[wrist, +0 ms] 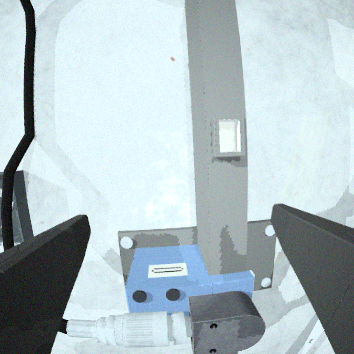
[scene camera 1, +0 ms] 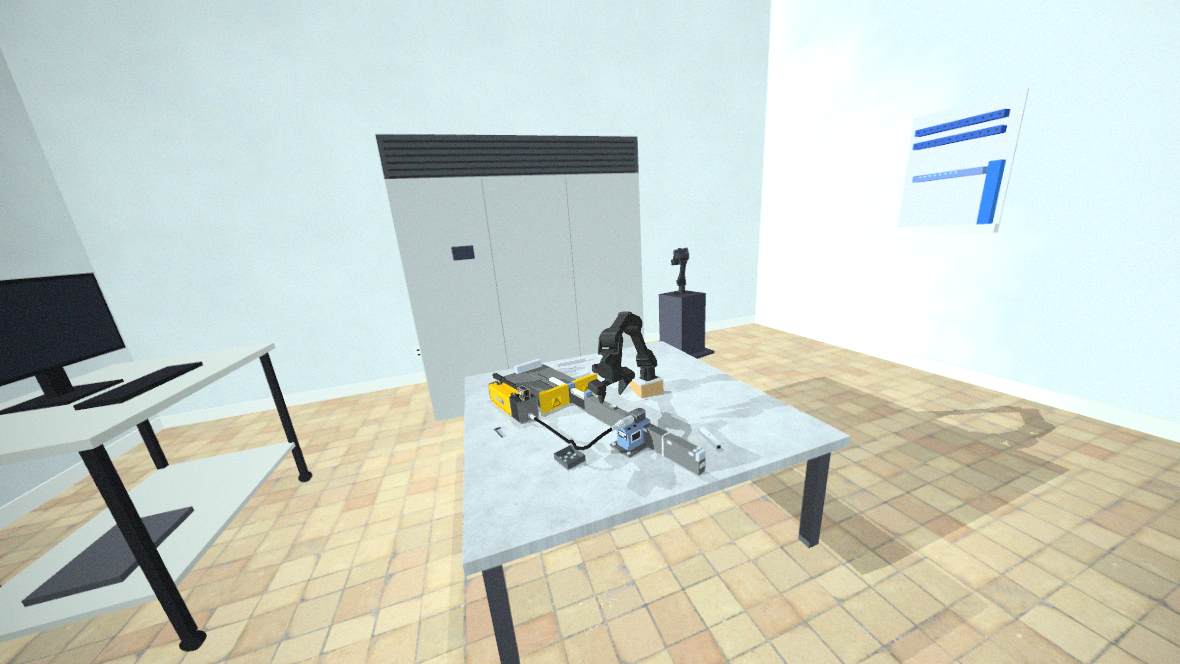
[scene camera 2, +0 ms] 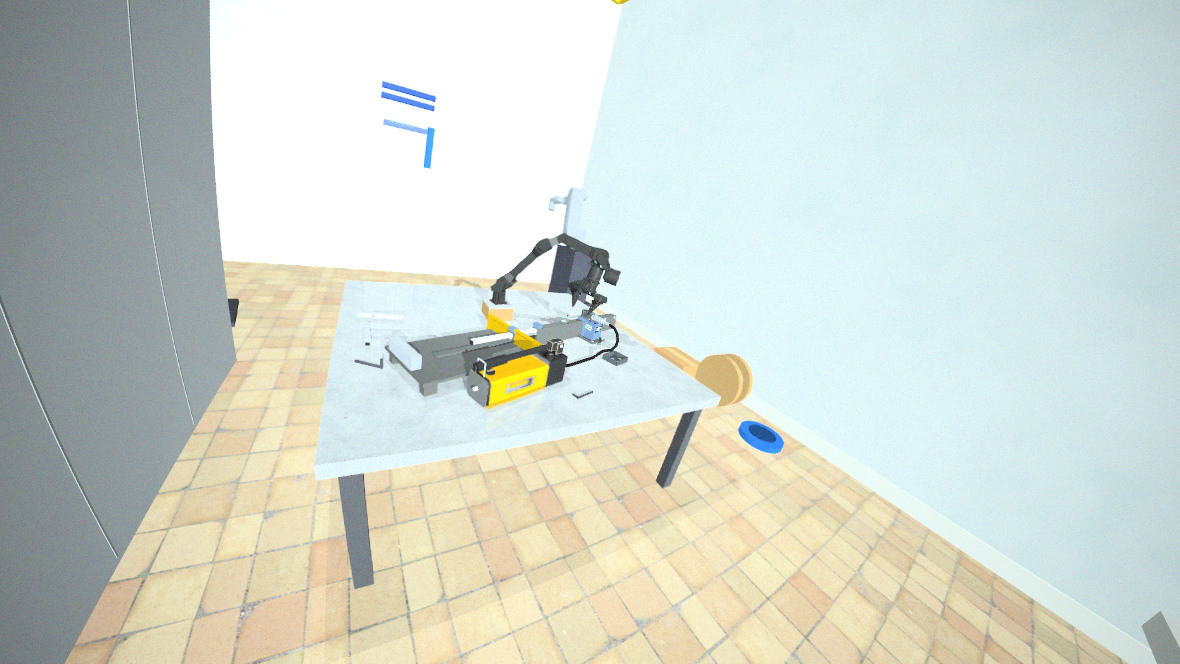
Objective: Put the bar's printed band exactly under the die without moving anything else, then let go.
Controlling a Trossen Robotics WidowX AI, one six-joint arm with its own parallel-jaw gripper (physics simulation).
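Frame: origin at the arm's base, x back, y right, z up, level; millimetres.
Seen in the pictures: gripper, fingertip midpoint: (wrist: pixel 180 219) (scene camera 1: pixel 610 398) (scene camera 2: pixel 580 310); arm's base at its link origin: (scene camera 1: pixel 648 377) (scene camera 2: pixel 498 302).
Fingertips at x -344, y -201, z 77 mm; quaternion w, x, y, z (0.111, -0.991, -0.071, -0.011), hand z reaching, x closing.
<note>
Pixels of each thing's middle, then the offset from my fingertips to it. "spot": a spot on its surface instead.
- blue unit at a spot on its surface: (wrist: pixel 192 257) spot: dx +28, dy -76, dz -105 mm
- dark rounded head at a spot on its surface: (wrist: pixel 225 317) spot: dx +43, dy -83, dz -26 mm
- black hose at a spot on its surface: (wrist: pixel 29 75) (scene camera 2: pixel 582 359) spot: dx -177, dy +108, dz -135 mm
- yellow machine at the middle of its body: (scene camera 2: pixel 520 370) (scene camera 1: pixel 510 394) dx -253, dy +456, dz -80 mm
- dark pedal box at a spot on its surface: (scene camera 1: pixel 569 456) (scene camera 2: pixel 611 359) spot: dx -208, dy -38, dz -143 mm
- small hex key at the middle of its body: (scene camera 2: pixel 582 393) dx -363, dy +272, dz -142 mm
A long grey bar (scene camera 1: pixel 680 452) (scene camera 2: pixel 561 332) (wrist: pixel 217 75) lies across the table and meets the blue unit (scene camera 1: pixel 631 436) (scene camera 2: pixel 590 330) (wrist: pixel 192 257). A dark rounded head (wrist: pixel 225 317) sits on the unit, with a pale hose fitting at its side. I cannot tell from these frames which part is the die. A thin pale line crosses the bar in scene camera 1; I cannot tell whether it is the printed band. My gripper (scene camera 1: pixel 613 395) (scene camera 2: pixel 583 308) (wrist: pixel 180 219) is open and empty, above the bar near the blue unit. Its fingers stand wide either side of the bar in the wrist view.
A small framed white piece (wrist: pixel 230 136) sits on the bar. A black hose (scene camera 1: pixel 561 437) (scene camera 2: pixel 587 359) (wrist: pixel 29 75) runs from the yellow machine (scene camera 1: pixel 500 396) (scene camera 2: pixel 518 382) to the unit. A dark pedal box (scene camera 1: pixel 569 456) (scene camera 2: pixel 615 358) and a small hex key (scene camera 2: pixel 582 393) lie nearby.
</note>
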